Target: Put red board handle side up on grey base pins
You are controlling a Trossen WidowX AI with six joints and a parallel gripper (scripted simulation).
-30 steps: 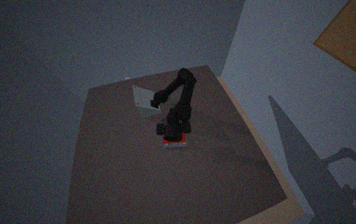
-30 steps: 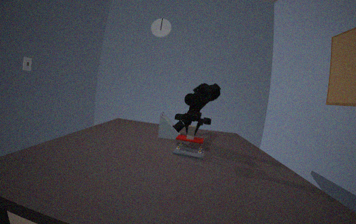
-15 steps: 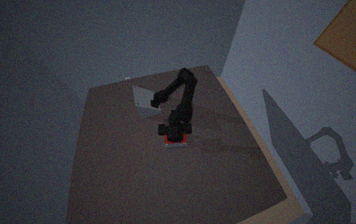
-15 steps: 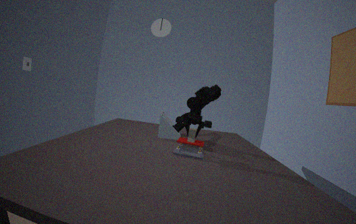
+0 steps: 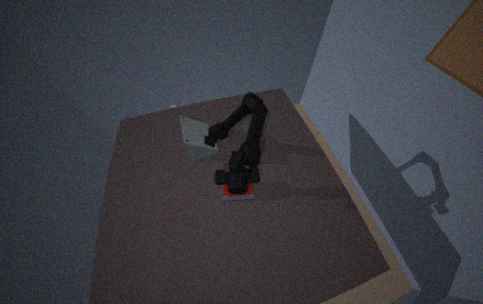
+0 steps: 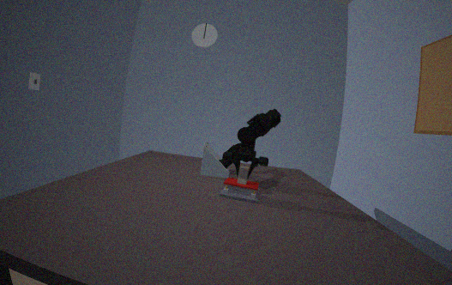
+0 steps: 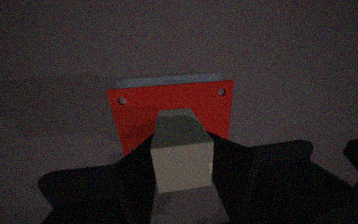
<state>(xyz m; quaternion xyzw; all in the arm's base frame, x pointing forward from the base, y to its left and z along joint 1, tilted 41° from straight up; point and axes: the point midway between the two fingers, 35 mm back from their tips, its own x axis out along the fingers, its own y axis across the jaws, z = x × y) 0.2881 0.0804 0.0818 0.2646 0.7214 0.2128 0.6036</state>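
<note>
Right now the grey base is 70 mm below my gripper tip. Also, from my gripper tip: red board right at my gripper tip.
</note>
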